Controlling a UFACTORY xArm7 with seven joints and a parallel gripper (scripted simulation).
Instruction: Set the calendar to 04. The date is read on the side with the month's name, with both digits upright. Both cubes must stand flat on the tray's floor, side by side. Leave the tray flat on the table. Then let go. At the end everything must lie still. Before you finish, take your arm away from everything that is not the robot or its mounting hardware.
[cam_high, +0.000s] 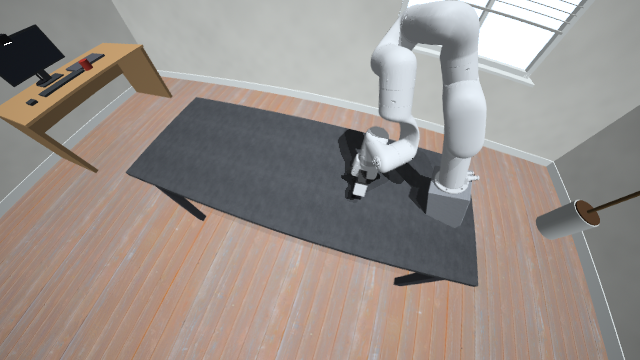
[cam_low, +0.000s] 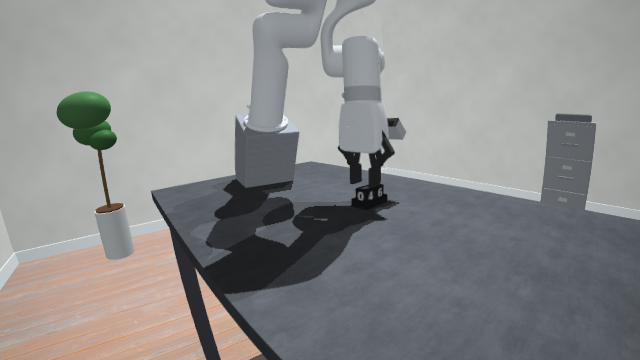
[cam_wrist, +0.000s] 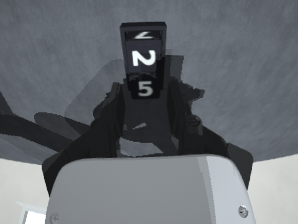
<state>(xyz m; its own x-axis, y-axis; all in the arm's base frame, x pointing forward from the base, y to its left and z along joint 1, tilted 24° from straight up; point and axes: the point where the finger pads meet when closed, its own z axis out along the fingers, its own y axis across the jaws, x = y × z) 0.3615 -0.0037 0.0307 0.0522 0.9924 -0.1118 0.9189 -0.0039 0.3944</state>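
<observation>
My hand is 20 mm to the right of the black calendar tray and 60 mm above it. The rest, counted from my hand: black number cube: 30 mm to the left, 40 mm below.
</observation>
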